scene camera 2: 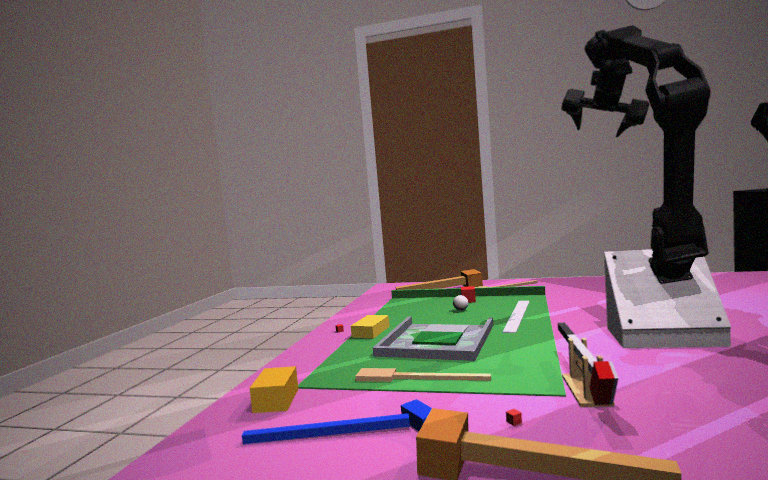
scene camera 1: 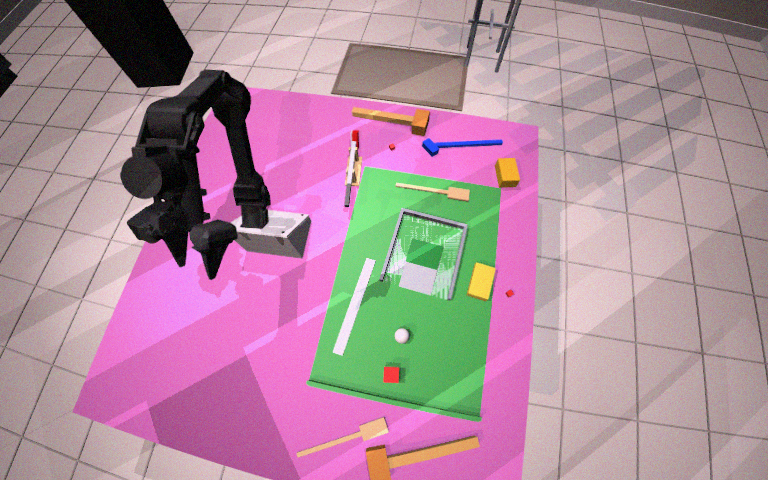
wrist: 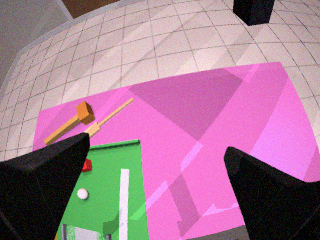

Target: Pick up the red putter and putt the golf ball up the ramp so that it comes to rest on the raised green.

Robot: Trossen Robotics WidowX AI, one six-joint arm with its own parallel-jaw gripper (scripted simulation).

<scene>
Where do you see a white bar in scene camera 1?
356, 300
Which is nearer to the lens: the blue mallet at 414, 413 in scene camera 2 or the yellow block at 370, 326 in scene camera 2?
The blue mallet.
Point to a yellow block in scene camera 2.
274, 390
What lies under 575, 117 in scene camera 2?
The gripper.
</scene>
